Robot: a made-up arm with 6 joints.
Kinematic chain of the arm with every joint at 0, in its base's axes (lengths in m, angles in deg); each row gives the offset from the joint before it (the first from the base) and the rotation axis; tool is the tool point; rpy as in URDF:
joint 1: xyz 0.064 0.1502 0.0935 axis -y
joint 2: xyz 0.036 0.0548 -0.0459 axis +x
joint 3: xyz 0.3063 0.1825 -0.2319 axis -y
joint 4: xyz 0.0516 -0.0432 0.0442 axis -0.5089 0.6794 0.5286
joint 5: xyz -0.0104 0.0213 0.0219 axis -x
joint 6: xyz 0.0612 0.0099 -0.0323 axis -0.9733 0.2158 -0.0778
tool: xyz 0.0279 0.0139 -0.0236 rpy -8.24 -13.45 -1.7
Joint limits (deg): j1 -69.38..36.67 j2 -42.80..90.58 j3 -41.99..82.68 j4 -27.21..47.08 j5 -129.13..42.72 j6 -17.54..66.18
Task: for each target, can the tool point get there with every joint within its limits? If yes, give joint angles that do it. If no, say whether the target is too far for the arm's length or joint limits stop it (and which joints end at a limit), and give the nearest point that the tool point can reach.
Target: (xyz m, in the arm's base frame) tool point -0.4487 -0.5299 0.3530
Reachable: no: too far | nearest point -0.0677 0.2348 -0.1798 | short by 1.007 m
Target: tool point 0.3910 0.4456 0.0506
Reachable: yes | joints -13.05 39.74 67.90 23.64 -109.57 10.21
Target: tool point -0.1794 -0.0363 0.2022
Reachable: no: joint limits stop it (at a limit: joint 1, joint 2, joint 3, joint 4, joint 5, joint 6) | nearest point -0.0677 0.2348 -0.1798 | short by 0.482 m
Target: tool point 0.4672 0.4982 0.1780
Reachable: yes | joints 11.14 45.09 34.26 37.96 -86.60 31.24
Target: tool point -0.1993 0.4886 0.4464
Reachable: no: joint limits stop it (at a limit: joint 1, joint 3) | nearest point 0.1777 0.3214 0.3698 | short by 0.420 m
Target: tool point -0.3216 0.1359 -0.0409
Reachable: no: joint limits stop it (at a limit: joint 1, joint 2, joint 3, joint 4, joint 5) | nearest point -0.0741 0.2443 -0.1806 | short by 0.304 m
